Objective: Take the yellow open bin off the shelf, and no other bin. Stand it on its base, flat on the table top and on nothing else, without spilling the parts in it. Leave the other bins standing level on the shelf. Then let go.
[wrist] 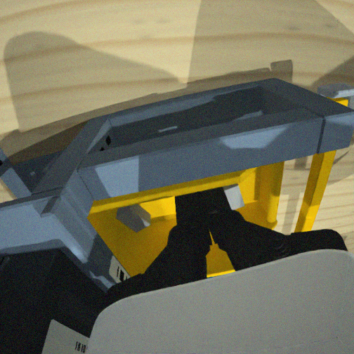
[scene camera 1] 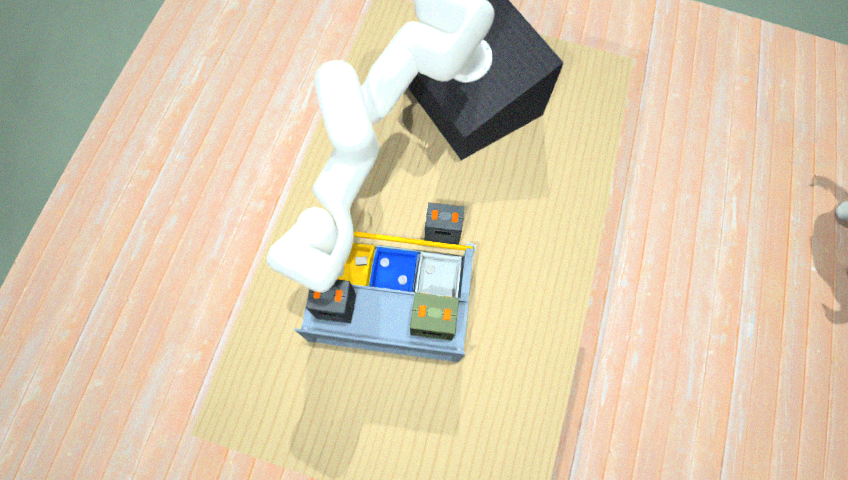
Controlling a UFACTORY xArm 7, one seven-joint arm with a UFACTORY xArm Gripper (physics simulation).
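Where they show: arm's base at its link origin: (scene camera 1: 469, 60).
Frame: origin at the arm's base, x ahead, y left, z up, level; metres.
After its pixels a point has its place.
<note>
The yellow open bin (scene camera 1: 364, 275) {x 0.574, y -0.201, z -0.167 m} (wrist: 142, 250) stands at the left end of the row on the shelf (scene camera 1: 380, 312) {x 0.682, y -0.136, z -0.074 m} (wrist: 200, 152), partly hidden under the arm in the scene view. Small grey parts (scene camera 1: 361, 260) {x 0.540, y -0.213, z -0.152 m} (wrist: 133, 218) lie in it. My gripper (wrist: 197, 186) is shut and empty. In the wrist view its black fingers overlap the bin's inside, near the shelf's end wall; their exact height and any contact are unclear. In the scene view the arm hides the fingers. The blue bin (scene camera 1: 393, 270) {x 0.552, y -0.129, z -0.167 m} and the pale grey bin (scene camera 1: 439, 278) {x 0.557, y -0.008, z -0.167 m} stand level beside the yellow one.
A yellow rail (scene camera 1: 410, 240) {x 0.484, y -0.093, z -0.111 m} (wrist: 316, 190) runs along the shelf's open side. A dark toolbox (scene camera 1: 330, 302) {x 0.698, y -0.234, z 0.046 m} and a green toolbox (scene camera 1: 434, 315) {x 0.692, y -0.011, z 0.022 m} stand on the shelf's upper board. Another dark toolbox (scene camera 1: 444, 221) {x 0.447, y -0.014, z -0.046 m} stands beyond the rail, towards the black base block (scene camera 1: 505, 71) {x 0.038, y 0.097, z 0.020 m}.
</note>
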